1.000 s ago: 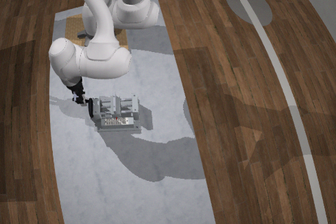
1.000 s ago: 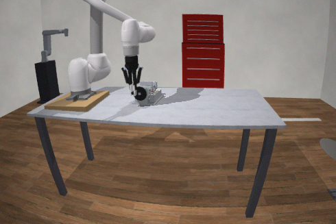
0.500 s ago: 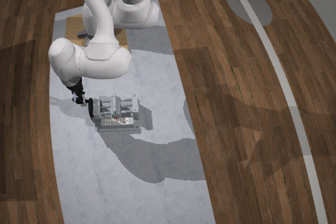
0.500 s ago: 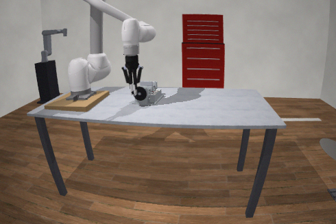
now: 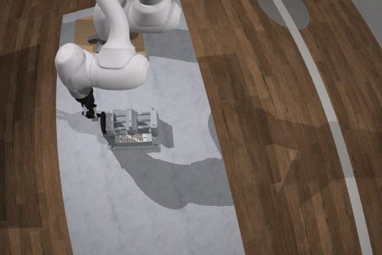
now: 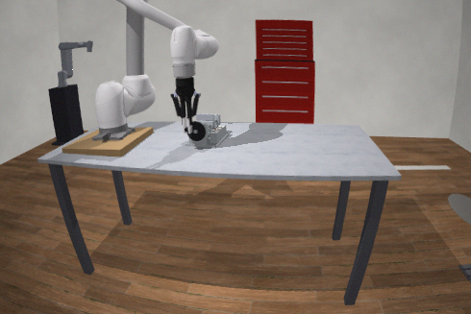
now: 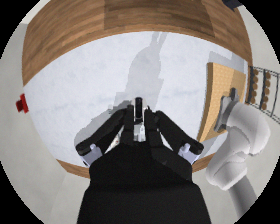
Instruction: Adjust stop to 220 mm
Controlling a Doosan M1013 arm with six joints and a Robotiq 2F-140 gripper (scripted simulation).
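Right now the black handwheel is 2 cm to the left of my hand, 2 cm below it and 1 cm ahead of it. From my hand the other things lie so: grey stop fixture 14 cm to the left, 6 cm ahead, 2 cm below.
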